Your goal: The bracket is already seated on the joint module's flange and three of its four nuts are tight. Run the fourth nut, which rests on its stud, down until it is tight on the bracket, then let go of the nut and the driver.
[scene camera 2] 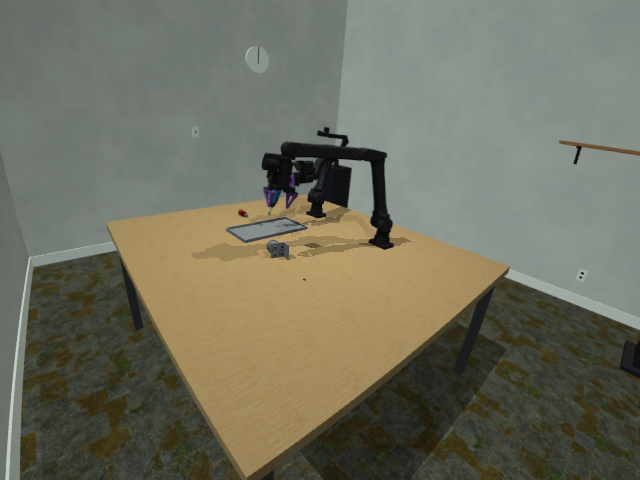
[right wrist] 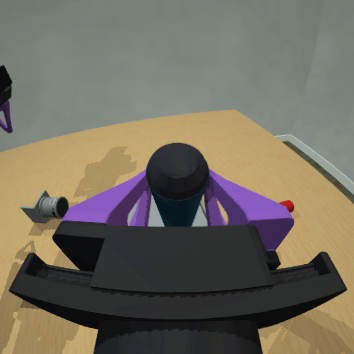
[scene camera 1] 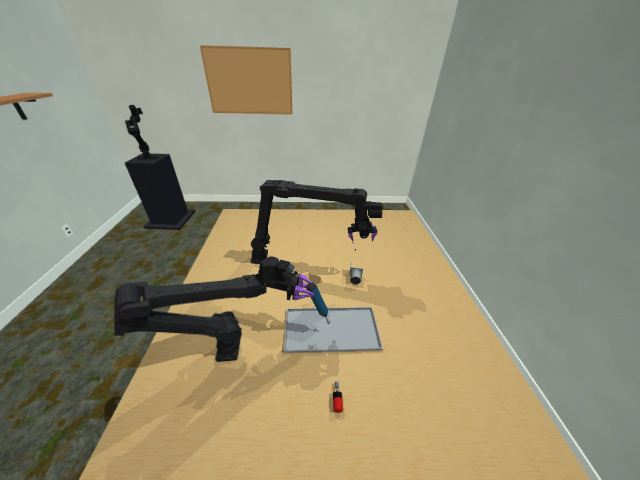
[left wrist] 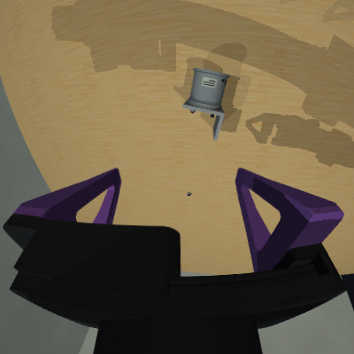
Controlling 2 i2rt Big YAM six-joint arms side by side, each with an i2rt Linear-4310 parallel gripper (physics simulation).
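Seen in the pictures: left gripper, between the fingertips: [scene camera 2: 277, 207] [right wrist: 1, 144] [scene camera 1: 362, 242] [left wrist: 177, 174]; right gripper, between the fingertips: [right wrist: 177, 174] [scene camera 1: 315, 290]; left arm's base, origin of its link: [scene camera 2: 380, 244] [scene camera 1: 259, 257]; right arm's base, origin of its link: [scene camera 2: 316, 215] [scene camera 1: 229, 347].
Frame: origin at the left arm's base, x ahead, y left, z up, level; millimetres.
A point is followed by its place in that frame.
Observation:
The grey joint module [scene camera 1: 355, 275] {y -197, x 564, z 58 mm} [left wrist: 208, 89] {y -181, x 569, z 62 mm} [right wrist: 54, 206] {y -206, x 549, z 57 mm} lies on its side on the table, with the L-shaped bracket [scene camera 2: 285, 251] {y -121, x 551, z 33 mm} [left wrist: 218, 127] {y -121, x 548, z 72 mm} [right wrist: 34, 210] {y -144, x 541, z 60 mm} against its flange. Small dark nuts or stud ends show on the bracket's face; their tightness cannot be told. A tiny dark piece, probably a nut [scene camera 1: 355, 249] {y 95, x 602, z 5 mm} [scene camera 2: 304, 279] {y 99, x 603, z 5 mm} [left wrist: 189, 193] {y 93, x 598, z 3 mm}, lies apart on the table. My left gripper [scene camera 1: 362, 239] {y -139, x 588, z 242 mm} [left wrist: 177, 174] {y -139, x 588, z 242 mm} is open and empty, above the table near that piece. My right gripper [scene camera 1: 312, 290] {y -507, x 349, z 275 mm} [right wrist: 177, 174] {y -507, x 349, z 275 mm} is shut on the blue driver [scene camera 1: 319, 301] {y -524, x 367, z 233 mm} [right wrist: 177, 212] {y -502, x 324, z 261 mm}, whose tip points down above the tray, away from the bracket.
The grey tray [scene camera 1: 332, 350] {y -603, x 429, z 13 mm} [scene camera 2: 247, 240] {y -373, x 619, z 11 mm} lies on the table beside the joint module. A red-handled tool [scene camera 1: 337, 403] {y -812, x 439, z 33 mm} [scene camera 2: 242, 212] {y -784, x 450, z 28 mm} [right wrist: 287, 206] {y -809, x 433, z 32 mm} lies beyond the tray. Both arms stand on the table, at its left side in scene camera 1.

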